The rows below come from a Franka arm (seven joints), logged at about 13 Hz.
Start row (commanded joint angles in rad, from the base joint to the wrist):
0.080, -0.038, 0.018, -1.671, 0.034, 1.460, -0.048
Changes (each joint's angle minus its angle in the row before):
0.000, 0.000, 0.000, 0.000, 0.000, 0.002, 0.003
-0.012, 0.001, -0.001, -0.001, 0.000, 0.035, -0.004
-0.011, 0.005, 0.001, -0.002, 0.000, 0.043, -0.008
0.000, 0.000, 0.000, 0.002, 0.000, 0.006, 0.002
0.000, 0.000, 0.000, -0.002, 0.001, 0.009, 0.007
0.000, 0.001, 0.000, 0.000, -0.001, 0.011, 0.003
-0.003, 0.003, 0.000, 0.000, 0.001, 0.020, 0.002
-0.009, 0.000, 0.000, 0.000, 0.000, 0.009, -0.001
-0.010, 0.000, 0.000, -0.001, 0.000, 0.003, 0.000
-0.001, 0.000, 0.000, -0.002, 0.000, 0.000, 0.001
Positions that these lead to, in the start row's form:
0.080, -0.038, 0.018, -1.671, 0.034, 1.462, -0.045
0.068, -0.037, 0.017, -1.672, 0.034, 1.497, -0.049
0.057, -0.032, 0.018, -1.674, 0.034, 1.540, -0.057
0.057, -0.032, 0.018, -1.672, 0.034, 1.546, -0.055
0.057, -0.032, 0.018, -1.674, 0.035, 1.555, -0.048
0.057, -0.031, 0.018, -1.674, 0.034, 1.566, -0.045
0.054, -0.028, 0.018, -1.674, 0.035, 1.586, -0.043
0.045, -0.028, 0.018, -1.674, 0.035, 1.595, -0.044
0.035, -0.028, 0.018, -1.675, 0.035, 1.598, -0.044
0.034, -0.028, 0.018, -1.677, 0.035, 1.598, -0.043

